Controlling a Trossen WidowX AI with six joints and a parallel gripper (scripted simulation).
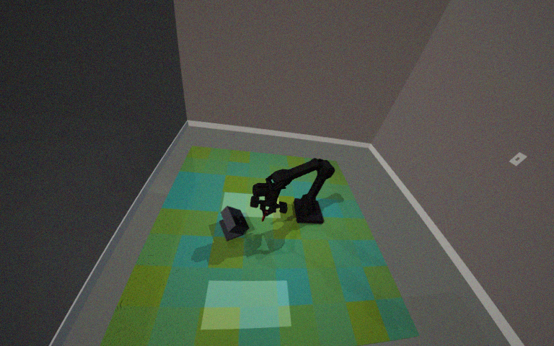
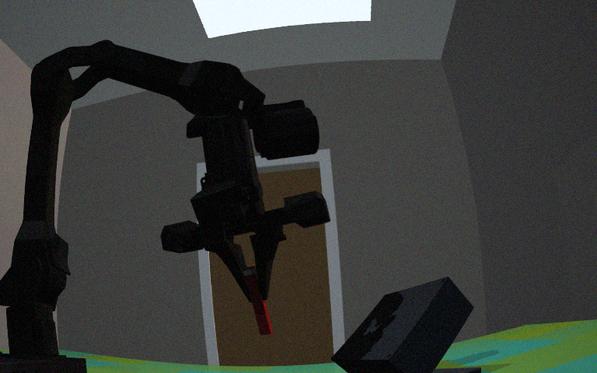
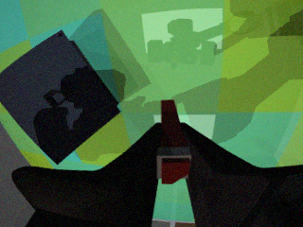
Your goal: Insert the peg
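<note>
Right now the sloped panel is 150 mm ahead of my gripper tip, 60 mm below it and 20 mm to the left of it. Also, from my gripper tip: red peg 20 mm above.
</note>
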